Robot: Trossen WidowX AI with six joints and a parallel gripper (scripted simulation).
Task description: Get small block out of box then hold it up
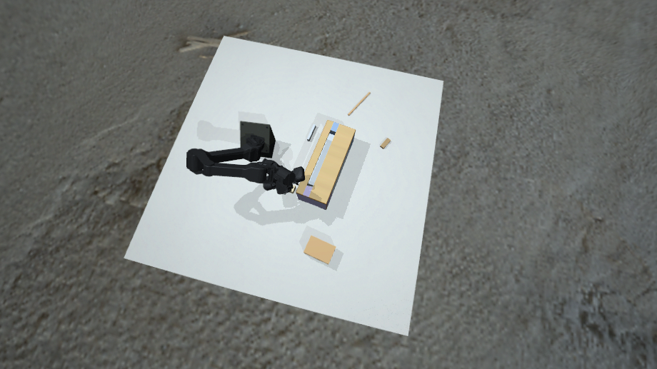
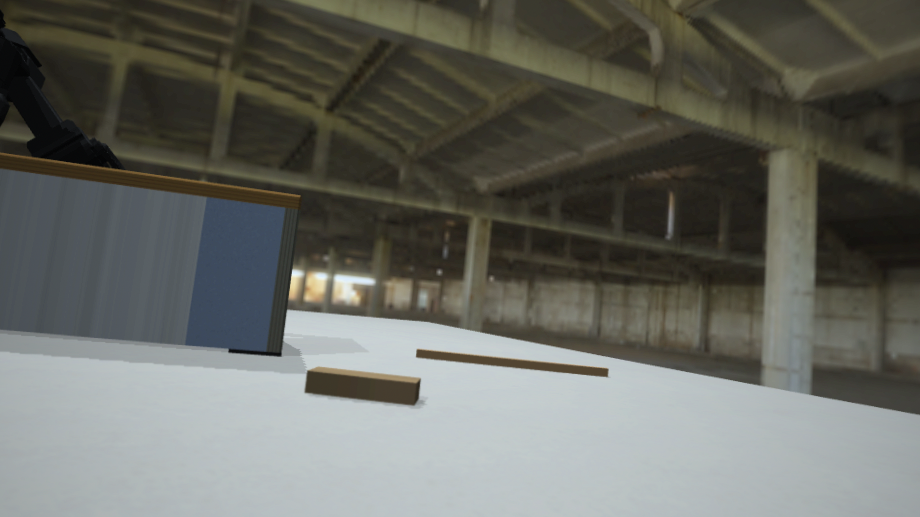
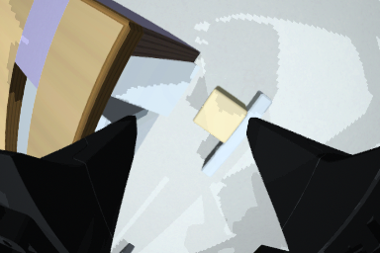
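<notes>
Right now my gripper tip is 80 mm above the pale yellow block, 10 mm to the right of it and 10 mm past it. The rest, counted from my gripper tip: flat tan plate: 240 mm to the right, 190 mm ahead, 60 mm below; then small brown piece: 390 mm ahead, 350 mm to the left, 90 mm below; then long box: 150 mm to the left, 90 mm ahead, 30 mm below.
</notes>
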